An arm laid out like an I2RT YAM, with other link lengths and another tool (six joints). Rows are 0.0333 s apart.
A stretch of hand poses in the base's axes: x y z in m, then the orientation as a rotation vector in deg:
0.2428, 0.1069, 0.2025, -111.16, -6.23, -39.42
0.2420, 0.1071, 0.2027, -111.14, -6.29, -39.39
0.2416, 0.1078, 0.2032, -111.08, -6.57, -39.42
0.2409, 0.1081, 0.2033, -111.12, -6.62, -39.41
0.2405, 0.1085, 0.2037, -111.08, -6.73, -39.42
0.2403, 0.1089, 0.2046, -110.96, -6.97, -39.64
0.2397, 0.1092, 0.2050, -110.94, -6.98, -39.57
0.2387, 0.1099, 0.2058, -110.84, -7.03, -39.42
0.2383, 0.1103, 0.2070, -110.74, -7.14, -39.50
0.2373, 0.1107, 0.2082, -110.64, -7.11, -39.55
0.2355, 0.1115, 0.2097, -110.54, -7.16, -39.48
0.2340, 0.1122, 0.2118, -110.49, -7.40, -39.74
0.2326, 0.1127, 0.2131, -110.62, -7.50, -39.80
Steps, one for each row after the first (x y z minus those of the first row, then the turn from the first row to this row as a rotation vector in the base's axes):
-0.0008, 0.0002, 0.0002, 0.01, -0.01, 0.06
-0.0012, 0.0009, 0.0007, -0.02, -0.16, 0.24
-0.0019, 0.0012, 0.0008, -0.07, -0.17, 0.27
-0.0023, 0.0016, 0.0012, -0.06, -0.23, 0.35
-0.0025, 0.0020, 0.0021, -0.04, -0.51, 0.42
-0.0031, 0.0023, 0.0025, -0.02, -0.47, 0.47
-0.0041, 0.0030, 0.0033, 0.08, -0.41, 0.60
-0.0045, 0.0034, 0.0045, 0.14, -0.53, 0.65
-0.0055, 0.0038, 0.0057, 0.23, -0.58, 0.63
-0.0073, 0.0046, 0.0072, 0.32, -0.57, 0.72
-0.0088, 0.0053, 0.0093, 0.26, -0.86, 0.76
-0.0102, 0.0058, 0.0106, 0.11, -0.92, 0.77

